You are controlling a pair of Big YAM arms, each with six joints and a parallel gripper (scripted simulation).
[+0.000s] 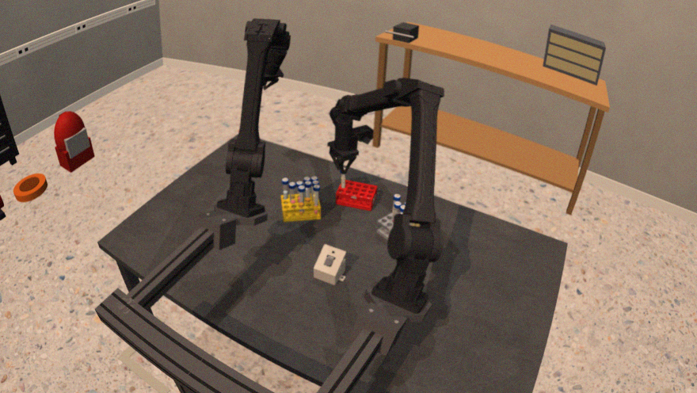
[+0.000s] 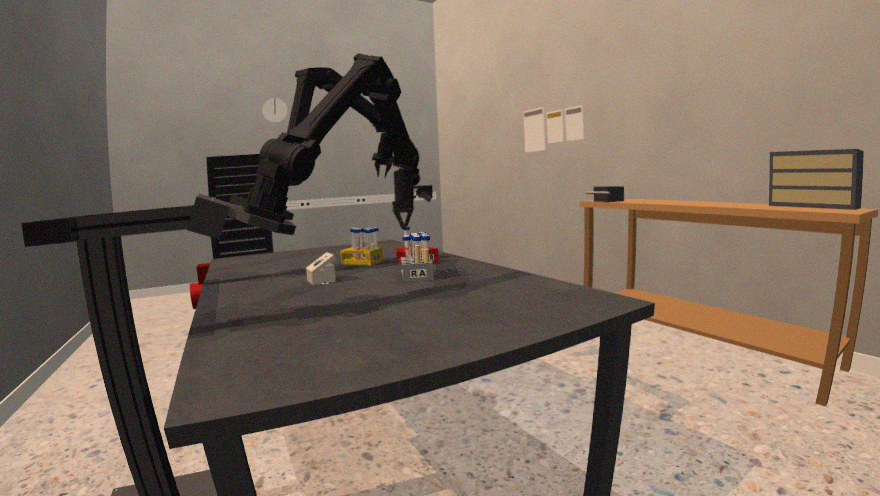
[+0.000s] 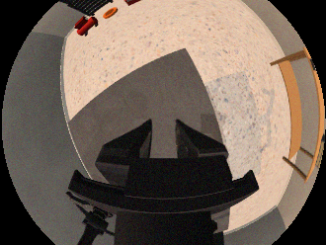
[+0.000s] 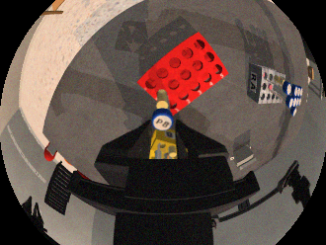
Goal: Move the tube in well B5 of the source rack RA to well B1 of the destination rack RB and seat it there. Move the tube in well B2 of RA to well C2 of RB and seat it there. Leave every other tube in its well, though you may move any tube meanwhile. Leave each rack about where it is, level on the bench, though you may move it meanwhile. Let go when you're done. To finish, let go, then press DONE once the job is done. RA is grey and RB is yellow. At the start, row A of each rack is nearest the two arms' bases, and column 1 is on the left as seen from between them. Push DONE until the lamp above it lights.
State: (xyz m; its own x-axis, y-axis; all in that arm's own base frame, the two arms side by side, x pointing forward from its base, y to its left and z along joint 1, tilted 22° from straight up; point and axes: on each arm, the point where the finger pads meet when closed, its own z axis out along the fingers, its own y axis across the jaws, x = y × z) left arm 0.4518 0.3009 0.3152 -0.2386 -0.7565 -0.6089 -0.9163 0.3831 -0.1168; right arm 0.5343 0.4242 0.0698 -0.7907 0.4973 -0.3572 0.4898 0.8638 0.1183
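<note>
My right gripper is now 100 mm above the red rack, 50 mm to the left of it and 30 mm short of it.
</note>
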